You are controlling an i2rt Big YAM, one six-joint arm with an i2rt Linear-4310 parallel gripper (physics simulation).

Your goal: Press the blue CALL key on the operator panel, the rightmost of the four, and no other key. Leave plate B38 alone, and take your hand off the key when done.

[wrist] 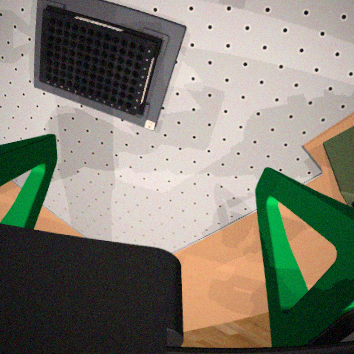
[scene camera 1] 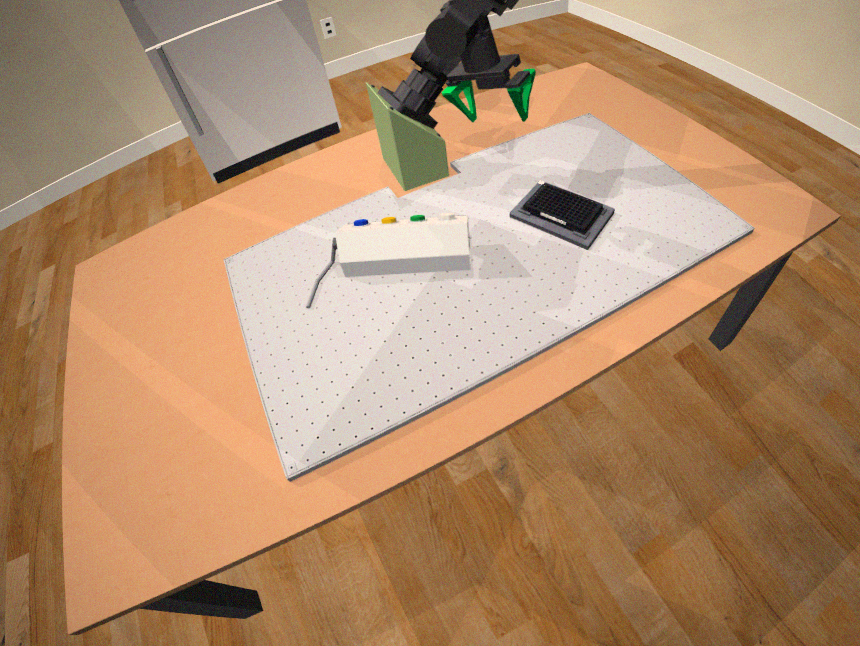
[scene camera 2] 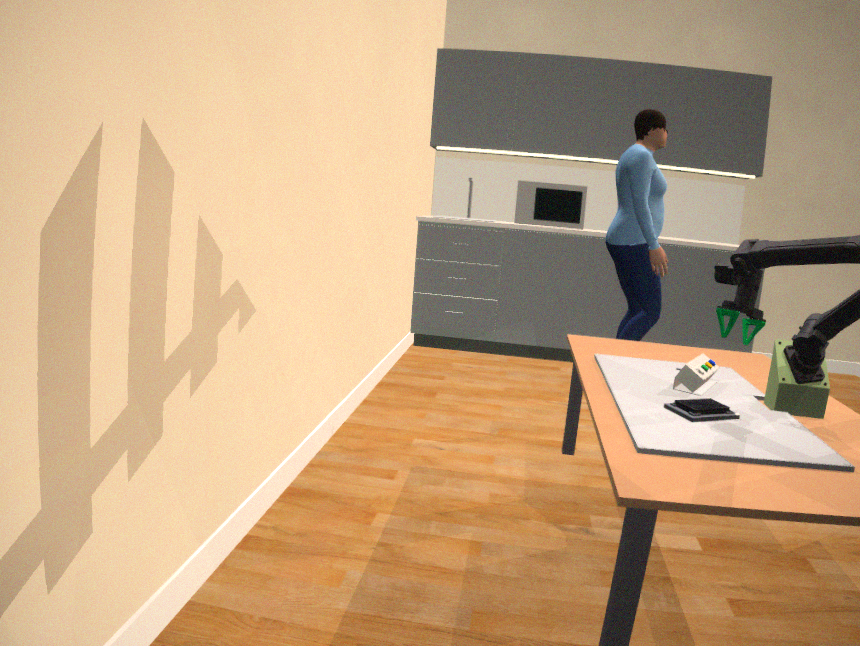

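Observation:
The white operator panel stands on the perforated board. Its keys are blue, yellow, green and white. In scene camera 1's view the blue key is at the left end of the row. The panel does not show in the wrist view. The black plate lies in a grey holder on the board; its label is too small to read. My gripper is open and empty, high above the board, apart from panel and plate.
The perforated board lies on the orange table. The green arm base stands behind the panel. A thin grey rod lies beside the panel. A person stands by the kitchen counter.

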